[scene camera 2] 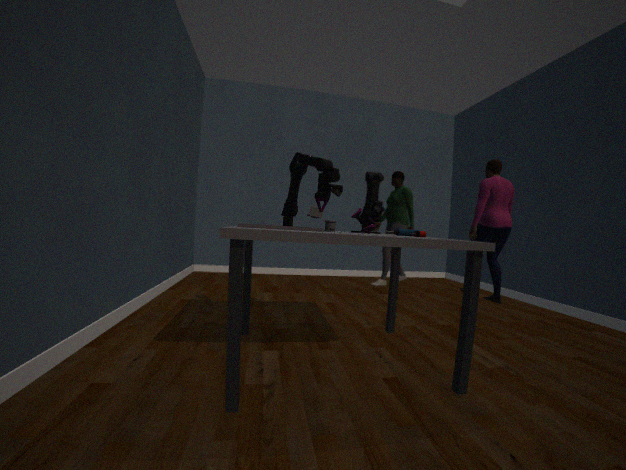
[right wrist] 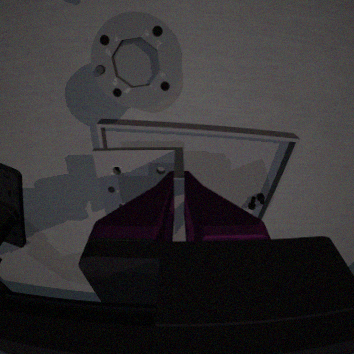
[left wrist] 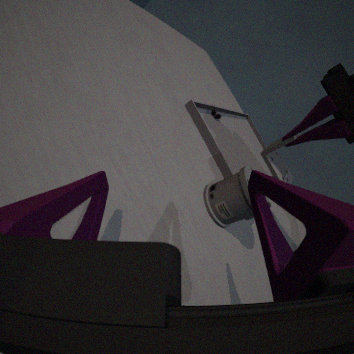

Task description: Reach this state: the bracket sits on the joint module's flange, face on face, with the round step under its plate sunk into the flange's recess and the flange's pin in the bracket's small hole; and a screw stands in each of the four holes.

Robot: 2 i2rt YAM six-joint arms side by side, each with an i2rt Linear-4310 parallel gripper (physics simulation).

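Frame: origin at the left arm's base, x ahead, y right, z down, level; metres.
Where they show: left gripper, fingertip midpoint: (scene camera 2: pixel 356 222) (left wrist: pixel 177 178); right gripper, fingertip midpoint: (scene camera 2: pixel 321 211) (right wrist: pixel 178 178) (left wrist: pixel 283 142); right arm's base, link origin: (right wrist: pixel 4 207).
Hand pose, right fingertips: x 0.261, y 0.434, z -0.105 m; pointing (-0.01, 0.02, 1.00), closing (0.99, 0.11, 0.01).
Things, the pixels of their centre, and the offset from my right fingertips.
- joint module, body centre: (right wrist: pixel 141 59) (left wrist: pixel 237 196) (scene camera 2: pixel 330 225) dx -0.023, dy -0.067, dz +0.074 m
- bracket, body centre: (right wrist: pixel 136 200) (left wrist: pixel 289 160) (scene camera 2: pixel 315 212) dx -0.035, dy +0.023, dz +0.008 m
- shallow tray, body centre: (right wrist: pixel 184 244) (left wrist: pixel 247 147) (scene camera 2: pixel 281 227) dx -0.014, dy +0.212, dz +0.097 m
- red tool, body centre: (scene camera 2: pixel 403 232) dx +0.030, dy -0.525, dz +0.085 m
The joint module (scene camera 2: pixel 330 225) (left wrist: pixel 227 201) (right wrist: pixel 172 62) stands upright on the table. In the right wrist view its flange shows an open recess, four dark holes and a pin at the left. My right gripper (scene camera 2: pixel 320 209) (left wrist: pixel 283 142) (right wrist: pixel 178 178) is shut on the upright wall of the bracket (scene camera 2: pixel 315 211) (left wrist: pixel 271 149) (right wrist: pixel 137 161). The bracket is held above the tray, apart from the flange, its holed plate extending left in the right wrist view. Small dark screws (left wrist: pixel 215 114) (right wrist: pixel 256 201) lie in the tray's corner. My left gripper (scene camera 2: pixel 363 222) (left wrist: pixel 177 178) is open and empty.
The shallow tray (left wrist: pixel 204 131) (right wrist: pixel 200 127) lies beside the module. A blue and red tool (scene camera 2: pixel 408 232) lies on the table (scene camera 2: pixel 303 236), right of the grippers in the scene view. Two people (scene camera 2: pixel 399 204) (scene camera 2: pixel 497 202) stand beyond the table.
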